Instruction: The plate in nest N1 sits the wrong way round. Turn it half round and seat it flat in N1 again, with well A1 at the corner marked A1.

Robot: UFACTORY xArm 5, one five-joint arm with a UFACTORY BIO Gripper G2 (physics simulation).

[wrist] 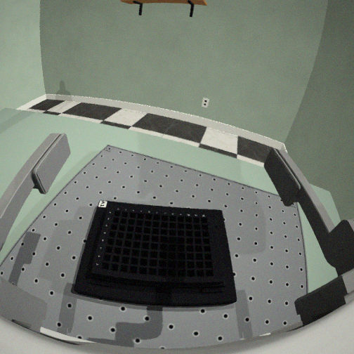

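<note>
The black plate (157, 242) with its grid of square wells lies in the black nest (227, 265), in the lower middle of the view. Tiny pale marks run along the plate's far and left edges, too small to read for certain, so I cannot tell which corner is well A1. It looks about level, but dark edges hide how fully it is seated. A small white label (102, 204) sits at the nest's far left corner. My gripper (167, 169) is open and empty, its fingers wide apart above and to either side of the plate.
The nest stands on a grey board (165, 182) with rows of holes, on a pale green table (82, 131). Shadows of the arm and fingers fall on the board. Beyond are a checkered floor strip (172, 127), a green wall with a socket (205, 102), and an orange shelf (167, 2).
</note>
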